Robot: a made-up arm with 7 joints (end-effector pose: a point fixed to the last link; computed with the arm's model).
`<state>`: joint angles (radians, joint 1 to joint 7).
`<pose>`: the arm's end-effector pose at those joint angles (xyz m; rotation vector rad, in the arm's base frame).
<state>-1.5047 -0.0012 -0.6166 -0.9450 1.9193 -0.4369 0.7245</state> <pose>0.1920 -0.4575 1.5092 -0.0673 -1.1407 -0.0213</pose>
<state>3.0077 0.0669 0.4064 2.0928 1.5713 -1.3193 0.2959</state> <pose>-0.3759 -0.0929 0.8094 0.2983 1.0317 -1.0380</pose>
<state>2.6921 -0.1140 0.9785 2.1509 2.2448 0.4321 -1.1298</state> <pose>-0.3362 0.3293 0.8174 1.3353 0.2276 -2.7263</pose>
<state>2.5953 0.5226 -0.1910 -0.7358 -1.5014 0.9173 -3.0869</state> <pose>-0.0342 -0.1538 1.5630 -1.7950 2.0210 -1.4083</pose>
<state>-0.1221 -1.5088 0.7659 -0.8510 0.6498 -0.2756 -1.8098</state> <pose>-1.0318 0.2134 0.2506 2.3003 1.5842 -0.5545</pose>
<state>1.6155 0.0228 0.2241 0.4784 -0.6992 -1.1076 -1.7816</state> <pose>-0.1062 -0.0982 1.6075 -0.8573 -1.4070 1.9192</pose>
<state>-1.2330 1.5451 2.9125 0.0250 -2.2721 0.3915 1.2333</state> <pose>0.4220 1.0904 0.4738 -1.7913 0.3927 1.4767</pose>
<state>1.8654 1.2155 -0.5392 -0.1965 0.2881 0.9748 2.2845</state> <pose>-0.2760 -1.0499 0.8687 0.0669 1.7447 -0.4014</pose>
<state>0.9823 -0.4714 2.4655 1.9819 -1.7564 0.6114 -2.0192</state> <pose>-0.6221 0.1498 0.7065 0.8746 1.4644 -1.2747</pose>
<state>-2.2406 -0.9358 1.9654 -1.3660 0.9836 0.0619 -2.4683</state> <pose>-0.1170 -0.7476 1.1383 0.2332 2.5557 -1.4472</pose>
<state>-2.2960 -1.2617 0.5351 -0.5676 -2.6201 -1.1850 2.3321</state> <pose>0.7563 -0.8268 0.6292 -2.4222 1.3524 -0.8188</pose>
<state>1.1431 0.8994 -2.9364 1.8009 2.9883 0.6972 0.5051</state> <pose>0.1878 -0.0229 1.2972 -1.5079 -0.4884 -0.1078</pose>
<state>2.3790 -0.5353 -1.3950 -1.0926 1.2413 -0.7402 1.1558</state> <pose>0.1482 0.7790 1.1274 1.8303 0.9608 1.6481</pose>
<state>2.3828 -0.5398 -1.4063 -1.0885 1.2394 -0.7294 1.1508</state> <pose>0.1481 0.7795 1.1304 1.8530 0.9699 1.6506</pose>
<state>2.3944 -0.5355 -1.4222 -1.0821 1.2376 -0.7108 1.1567</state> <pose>0.1482 0.7748 1.1424 1.8715 0.9657 1.6765</pose>
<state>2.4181 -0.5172 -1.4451 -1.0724 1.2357 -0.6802 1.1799</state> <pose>0.1477 0.7617 1.1682 1.8804 0.9394 1.7402</pose>
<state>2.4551 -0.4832 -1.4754 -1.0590 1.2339 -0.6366 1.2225</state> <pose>0.1446 0.7383 1.2084 1.8726 0.8840 1.8461</pose>
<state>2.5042 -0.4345 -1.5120 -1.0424 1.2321 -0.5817 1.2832</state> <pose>0.1358 0.7044 1.2596 1.8384 0.7962 1.9888</pose>
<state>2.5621 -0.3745 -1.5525 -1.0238 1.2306 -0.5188 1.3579</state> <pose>0.1181 0.6622 1.3157 1.7698 0.6775 2.1543</pose>
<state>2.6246 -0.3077 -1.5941 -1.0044 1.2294 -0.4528 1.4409</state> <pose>0.0902 0.6158 1.3698 1.6646 0.5357 2.3227</pose>
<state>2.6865 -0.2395 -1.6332 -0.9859 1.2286 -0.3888 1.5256</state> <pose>0.0532 0.5706 1.4158 1.5296 0.3849 2.4747</pose>
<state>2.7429 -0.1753 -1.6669 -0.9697 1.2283 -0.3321 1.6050</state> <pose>0.0116 0.5317 1.4504 1.3808 0.2417 2.5960</pose>
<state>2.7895 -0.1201 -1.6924 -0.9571 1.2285 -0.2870 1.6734</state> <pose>-0.0282 0.5023 1.4731 1.2378 0.1205 2.6810</pose>
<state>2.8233 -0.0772 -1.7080 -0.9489 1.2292 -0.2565 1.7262</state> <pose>-0.0607 0.4829 1.4856 1.1185 0.0305 2.7315</pose>
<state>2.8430 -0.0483 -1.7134 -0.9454 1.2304 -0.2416 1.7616</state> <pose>-0.0824 0.4727 1.4909 1.0333 -0.0254 2.7533</pose>
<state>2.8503 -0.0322 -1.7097 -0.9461 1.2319 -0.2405 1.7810</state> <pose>-0.0927 0.4694 1.4914 0.9826 -0.0512 2.7540</pose>
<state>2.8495 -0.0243 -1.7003 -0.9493 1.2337 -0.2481 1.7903</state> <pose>-0.0956 0.4700 1.4895 0.9547 -0.0585 2.7429</pose>
